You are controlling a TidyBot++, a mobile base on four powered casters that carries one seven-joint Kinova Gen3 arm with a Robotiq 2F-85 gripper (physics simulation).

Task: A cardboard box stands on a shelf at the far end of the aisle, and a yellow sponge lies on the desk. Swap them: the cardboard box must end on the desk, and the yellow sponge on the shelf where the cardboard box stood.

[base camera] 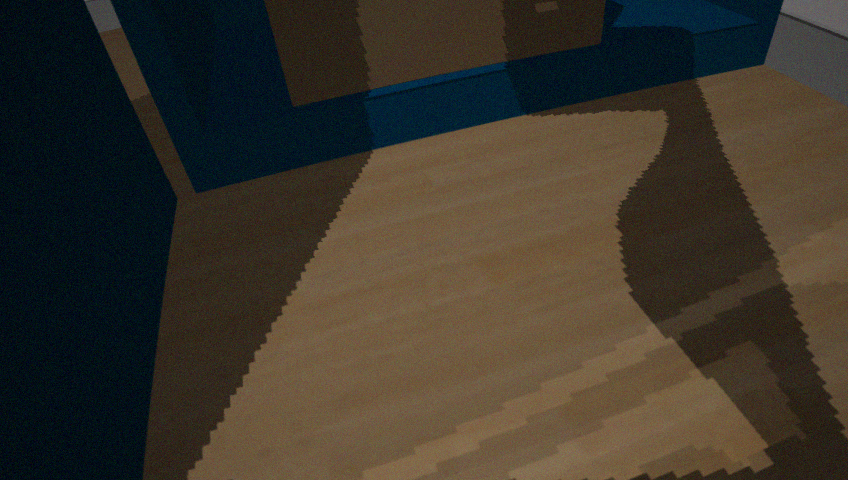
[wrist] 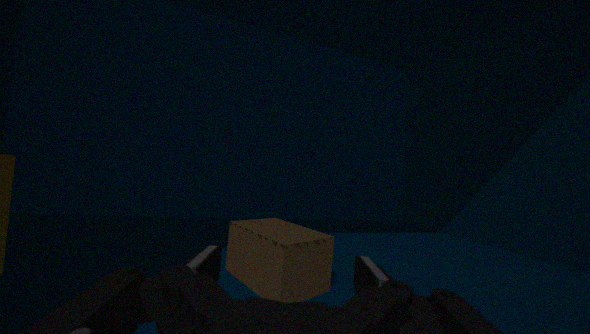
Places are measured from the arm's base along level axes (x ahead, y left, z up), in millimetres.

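Where they show: gripper, fingertip midpoint: point(wrist: 287, 266).
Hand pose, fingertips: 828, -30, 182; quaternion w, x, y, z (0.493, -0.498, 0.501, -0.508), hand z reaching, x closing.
Note:
Things, the pixels of their top centre, and the offset from my fingertips, as dx, dy, dz. "spot": a spot on its surface instead. Level surfaces: height alone.
- cardboard box, top centre: point(wrist: 279, 228) +82, +9, +5
- blue shelf, surface height: dz -45
- yellow object, surface spot: point(wrist: 6, 210) spot: +47, +236, +8
- large brown box, surface spot: point(base camera: 434, 41) spot: -78, +52, -455
The cardboard box point(wrist: 255, 262), a small tan block with a dark jagged line along its top edges, stands on the blue shelf point(wrist: 425, 255) in the wrist view. One of its corners faces the camera. My gripper point(wrist: 287, 266) is open, and nothing is held in it. Its two fingertips show left and right of the box, with a gap on each side; how far they reach along it is hard to tell. The yellow sponge on the desk and the desk cannot be made out in either view.
A yellow object point(wrist: 6, 210) is cut off at the left edge of the wrist view. A dark blue wall rises behind the box, and a slanted side panel point(wrist: 540, 200) is at the right. The base view shows a blue shelf unit point(base camera: 440, 115) holding a large brown box point(base camera: 434, 41), and a dark blue panel point(base camera: 77, 249) at left.

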